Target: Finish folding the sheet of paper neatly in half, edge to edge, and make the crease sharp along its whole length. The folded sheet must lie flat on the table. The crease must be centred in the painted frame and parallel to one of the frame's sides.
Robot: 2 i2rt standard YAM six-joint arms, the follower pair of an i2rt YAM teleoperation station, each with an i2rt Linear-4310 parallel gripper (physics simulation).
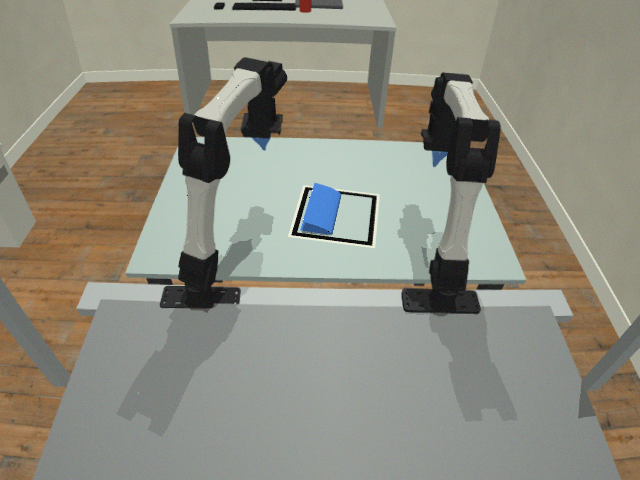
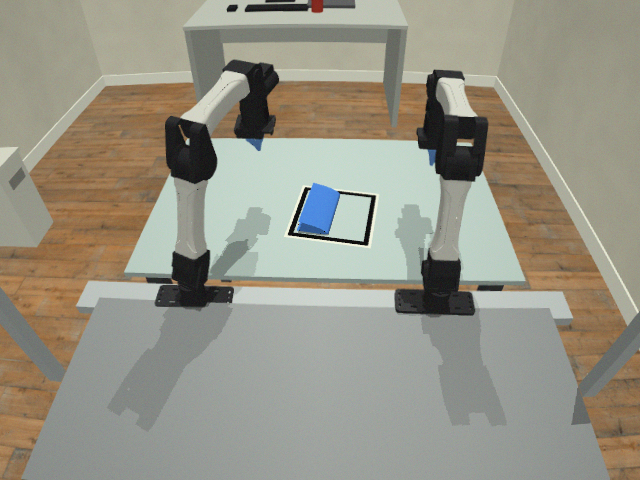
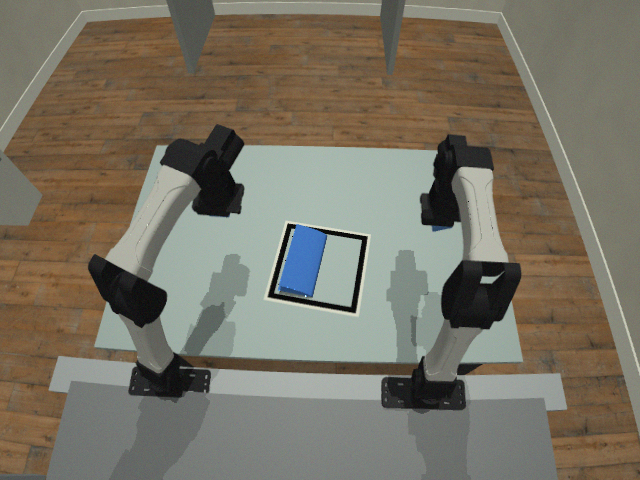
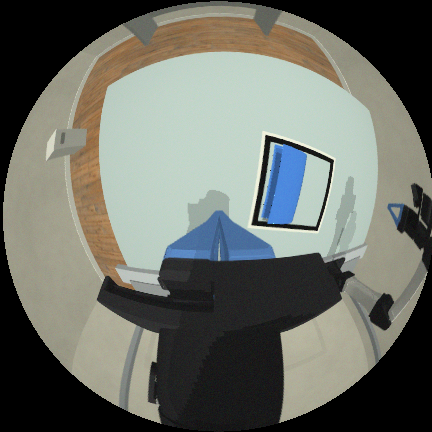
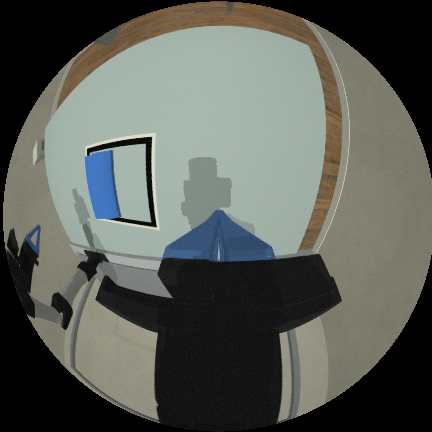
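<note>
The blue sheet of paper (image 1: pixel 321 209) (image 2: pixel 318 209) (image 3: pixel 303 260) (image 4: pixel 288 185) (image 5: pixel 102 185) is folded over loosely. Its fold runs down the middle of the painted frame (image 1: pixel 373 219) (image 2: pixel 370 219) (image 3: pixel 360 273) (image 4: pixel 327 192) (image 5: pixel 149 175), and the folded part lies in the frame's left half. The upper layer stands raised, with a gap at the left and near edges. My left gripper (image 1: pixel 264 148) (image 2: pixel 258 149) (image 4: pixel 218 216) is shut and empty, above the table left of the frame. My right gripper (image 1: pixel 434 165) (image 2: pixel 431 164) (image 5: pixel 218 215) is shut and empty, above the table right of the frame.
The pale green table (image 1: pixel 310 160) (image 3: pixel 330 180) carries the frame. A grey bench (image 1: pixel 330 372) lies in front, with both arm bases on the rail (image 1: pixel 320 297) at its edge. A desk (image 1: pixel 289 23) with a red object (image 1: pixel 305 5) stands far behind.
</note>
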